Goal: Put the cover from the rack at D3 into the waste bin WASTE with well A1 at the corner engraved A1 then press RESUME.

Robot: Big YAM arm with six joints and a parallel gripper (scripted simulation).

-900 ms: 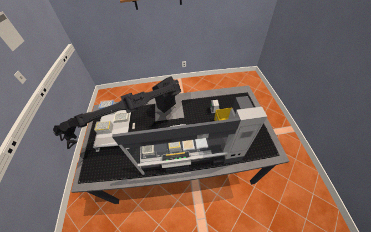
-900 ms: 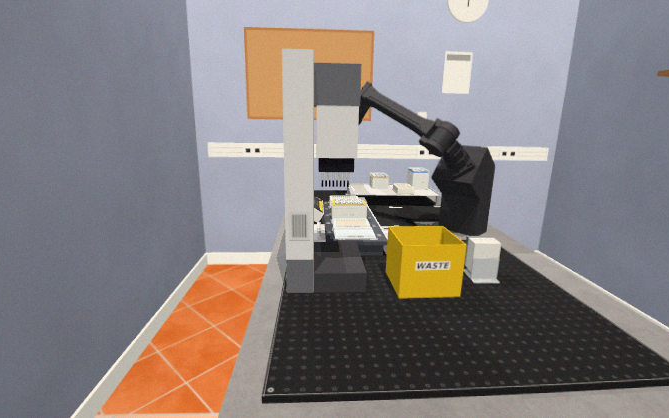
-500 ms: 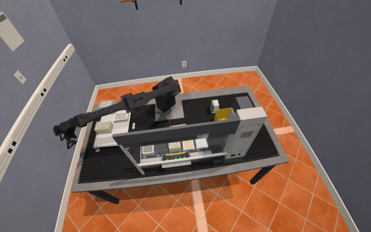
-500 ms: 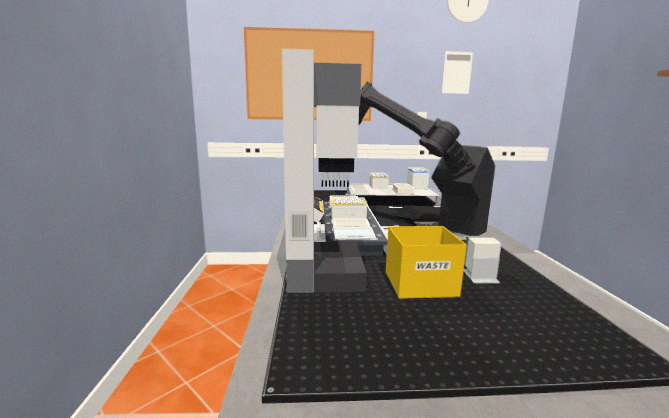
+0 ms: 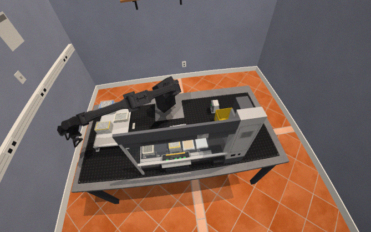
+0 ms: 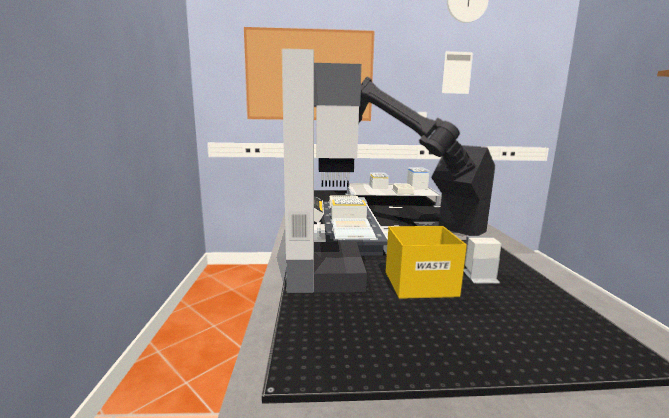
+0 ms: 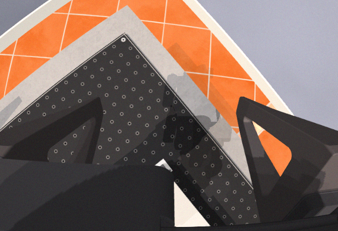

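Right now the clear cover is 21 cm behind my hand, 69 cm to the left of it and 16 cm below it. From my hand the other things lie so: shelf unit 33 cm behind, 10 cm to the left, 21 cm below; then gantry 4 cm behind, 78 cm to the left, 24 cm above; then trough reservoir 15 cm behind, 49 cm to the left, 21 cm below.
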